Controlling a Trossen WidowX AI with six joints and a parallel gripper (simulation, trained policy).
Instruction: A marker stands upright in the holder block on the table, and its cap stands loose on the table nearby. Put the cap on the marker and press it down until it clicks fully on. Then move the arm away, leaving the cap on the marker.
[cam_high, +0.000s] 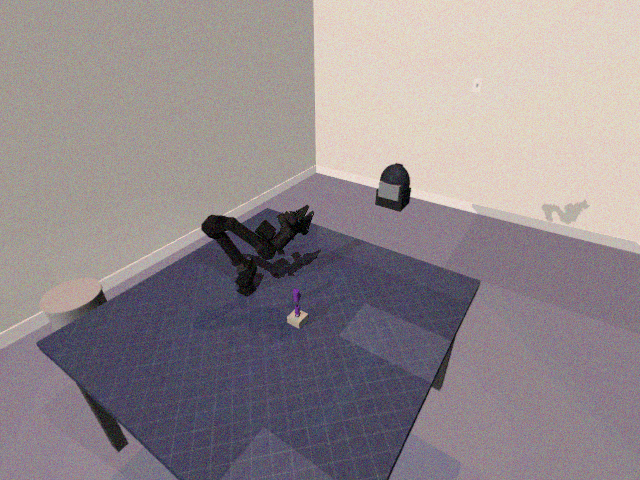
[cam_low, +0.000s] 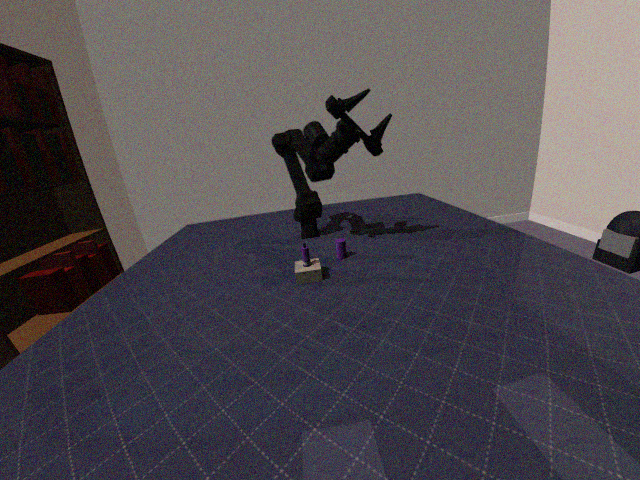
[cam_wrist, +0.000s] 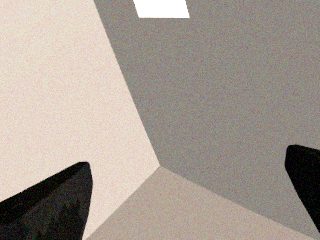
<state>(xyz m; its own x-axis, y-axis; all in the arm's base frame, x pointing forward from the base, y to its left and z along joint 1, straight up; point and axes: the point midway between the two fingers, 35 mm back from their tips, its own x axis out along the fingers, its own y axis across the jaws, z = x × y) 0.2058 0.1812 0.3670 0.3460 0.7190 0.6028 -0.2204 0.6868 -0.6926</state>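
Right now my gripper tip is 36 cm above the purple cap, 13 cm to the left of it and 1 cm short of it.
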